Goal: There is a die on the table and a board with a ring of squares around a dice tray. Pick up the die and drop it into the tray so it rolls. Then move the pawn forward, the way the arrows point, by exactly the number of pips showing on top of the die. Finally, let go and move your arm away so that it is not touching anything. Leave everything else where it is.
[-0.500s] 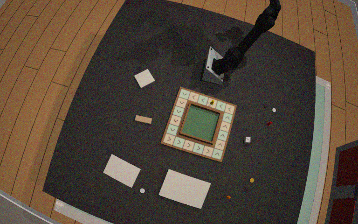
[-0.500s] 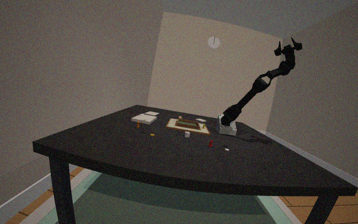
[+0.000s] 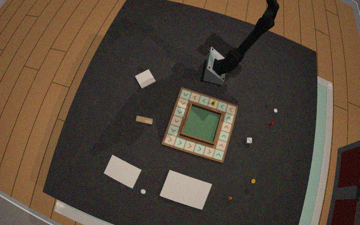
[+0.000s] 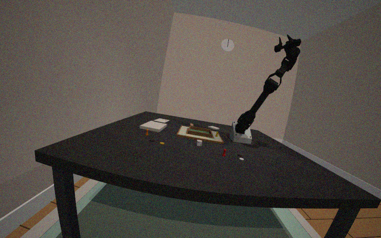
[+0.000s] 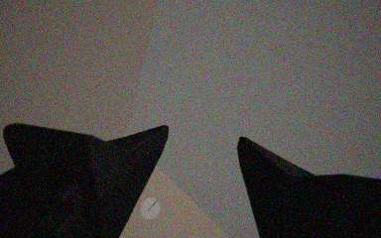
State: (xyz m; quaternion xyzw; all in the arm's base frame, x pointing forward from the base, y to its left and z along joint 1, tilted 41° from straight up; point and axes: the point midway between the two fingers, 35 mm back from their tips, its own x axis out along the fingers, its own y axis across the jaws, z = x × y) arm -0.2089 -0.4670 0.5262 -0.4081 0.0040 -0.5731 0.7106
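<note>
Right now the white die is 80 cm below my gripper tip, 51 cm ahead of it and 24 cm to the left of it. Round my gripper tip: green tray (80 cm below, 49 cm ahead); red pawn (79 cm below, 40 cm ahead, 35 cm to the left); yellow pawn (78 cm below, 38 cm ahead, 3 cm to the left).
</note>
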